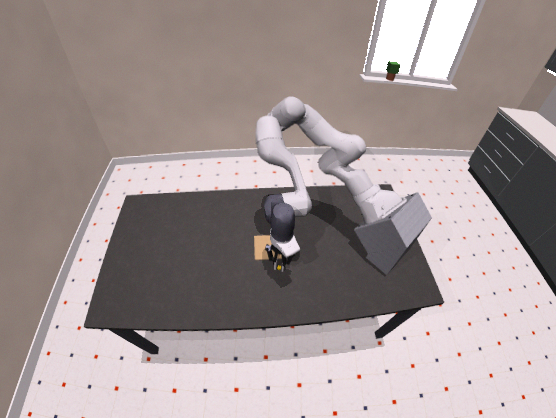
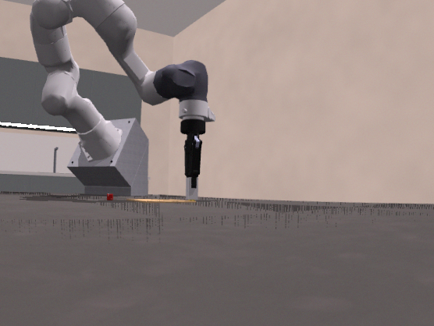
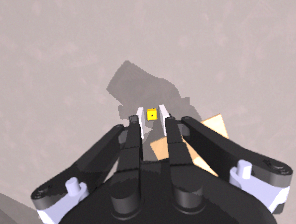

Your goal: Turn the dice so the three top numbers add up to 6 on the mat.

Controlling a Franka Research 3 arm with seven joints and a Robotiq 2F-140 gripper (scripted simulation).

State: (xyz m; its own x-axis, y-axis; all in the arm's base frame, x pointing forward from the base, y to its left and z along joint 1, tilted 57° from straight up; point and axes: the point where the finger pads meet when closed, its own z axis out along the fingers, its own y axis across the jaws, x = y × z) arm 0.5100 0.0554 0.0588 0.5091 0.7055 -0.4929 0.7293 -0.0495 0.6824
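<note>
Now: the yellow die 30 mm below my hand. The rest, counted from my hand: tan mat 130 mm to the right, 30 mm below; red die 110 mm behind, 220 mm to the right, 30 mm below; white die 90 mm behind, 60 mm to the right, 30 mm below.
</note>
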